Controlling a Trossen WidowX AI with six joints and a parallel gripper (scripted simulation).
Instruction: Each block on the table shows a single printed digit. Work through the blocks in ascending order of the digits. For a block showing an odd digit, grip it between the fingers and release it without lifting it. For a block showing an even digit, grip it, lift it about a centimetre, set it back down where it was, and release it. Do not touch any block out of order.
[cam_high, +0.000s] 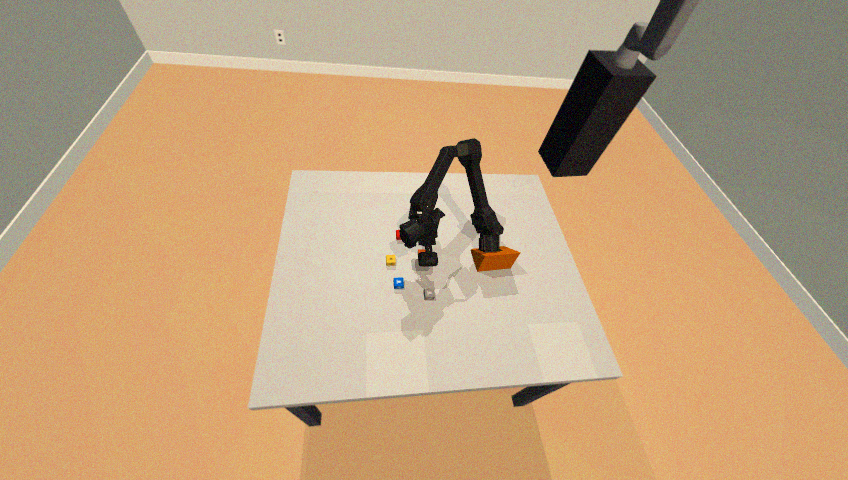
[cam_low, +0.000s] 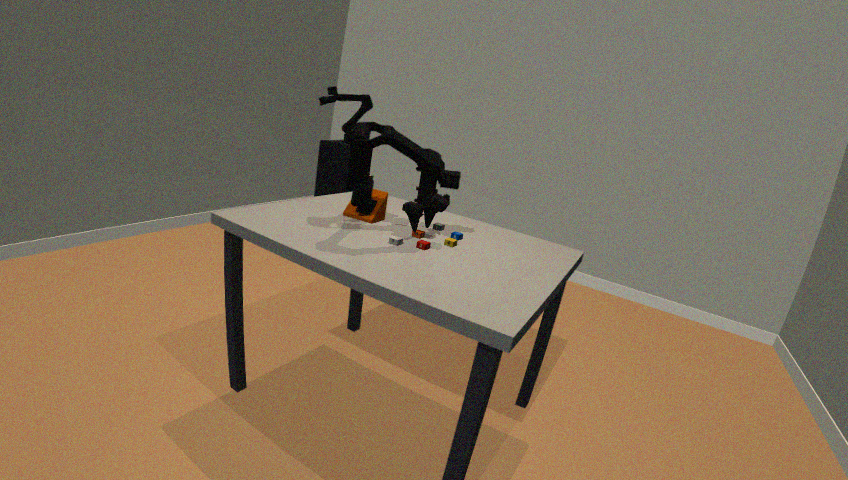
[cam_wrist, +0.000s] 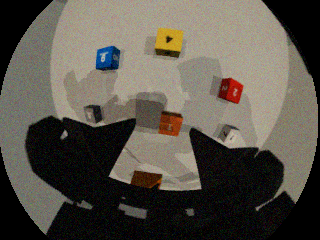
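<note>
Now: gripper tip 10 mm to the left of the orange block and 10 mm above it. The rest, counted from my gripper tip: red block (60 mm ahead, 110 mm to the right, 10 mm below); blue block (100 mm ahead, 90 mm to the left, 10 mm below); yellow block (120 mm ahead, 10 mm below).
</note>
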